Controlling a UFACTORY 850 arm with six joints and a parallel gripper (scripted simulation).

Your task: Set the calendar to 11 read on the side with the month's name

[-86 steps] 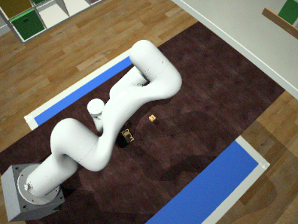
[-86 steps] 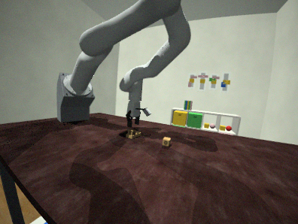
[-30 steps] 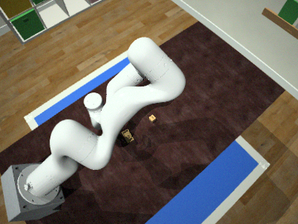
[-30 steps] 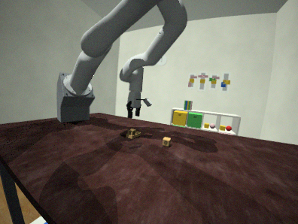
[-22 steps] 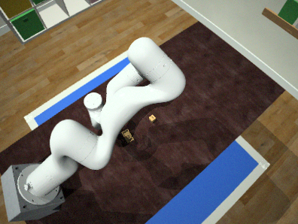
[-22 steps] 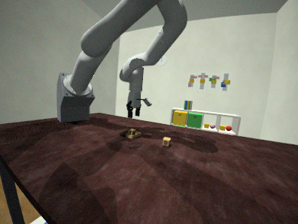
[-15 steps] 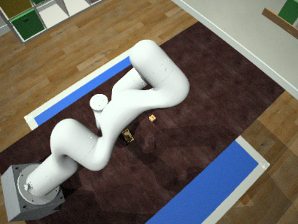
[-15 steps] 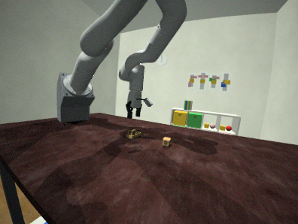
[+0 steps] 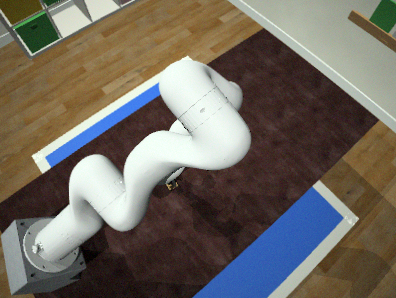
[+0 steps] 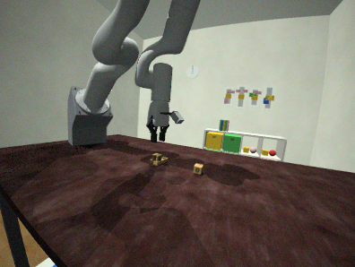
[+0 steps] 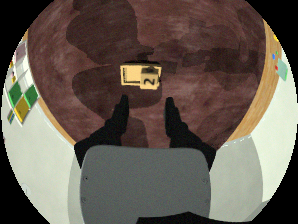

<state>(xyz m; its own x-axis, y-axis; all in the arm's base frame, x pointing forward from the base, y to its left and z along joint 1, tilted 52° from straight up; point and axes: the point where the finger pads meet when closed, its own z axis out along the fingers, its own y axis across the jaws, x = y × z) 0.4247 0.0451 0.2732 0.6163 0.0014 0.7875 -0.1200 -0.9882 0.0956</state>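
Now: hand 110 mm above the wooden tray and 10 mm to the right of it. Also, from my hand: cube 200 mm ahead, 100 mm below.
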